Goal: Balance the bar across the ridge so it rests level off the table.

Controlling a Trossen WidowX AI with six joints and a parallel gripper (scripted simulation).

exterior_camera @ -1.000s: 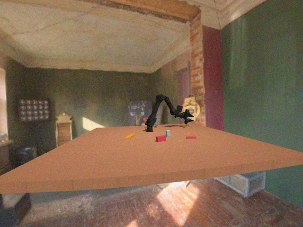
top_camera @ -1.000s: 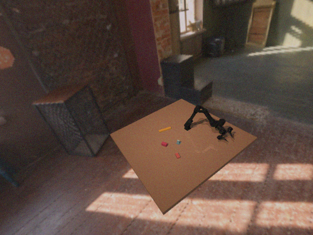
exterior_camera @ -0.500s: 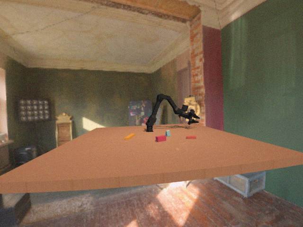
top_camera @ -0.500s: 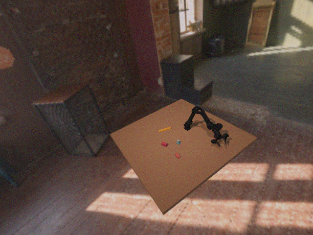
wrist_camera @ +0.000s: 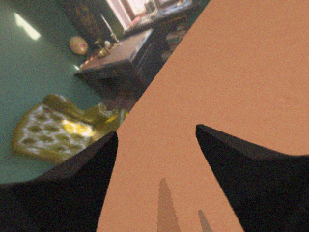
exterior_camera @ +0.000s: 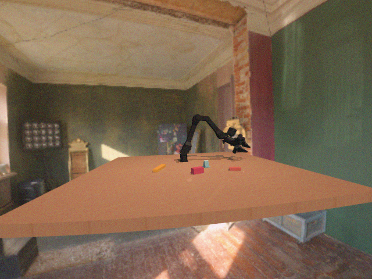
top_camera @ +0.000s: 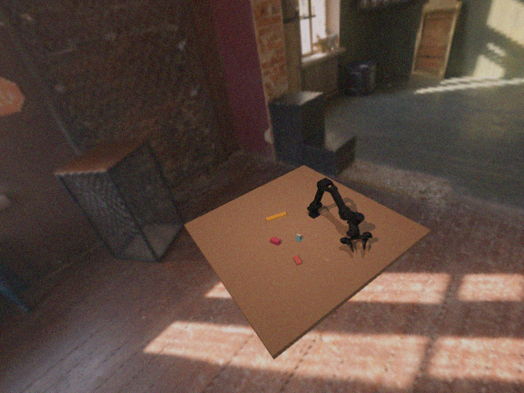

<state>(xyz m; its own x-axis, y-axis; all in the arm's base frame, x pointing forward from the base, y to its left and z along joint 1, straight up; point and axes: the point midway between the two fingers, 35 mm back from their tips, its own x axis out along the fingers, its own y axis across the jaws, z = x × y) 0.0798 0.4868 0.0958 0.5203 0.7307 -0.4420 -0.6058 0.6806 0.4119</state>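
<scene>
My gripper tip is 300 mm short of the pink-red block, 470 mm to the left of it and 60 mm above it. The rest, counted from my gripper tip: bar 130 mm ahead, 690 mm to the right, 70 mm below.
</scene>
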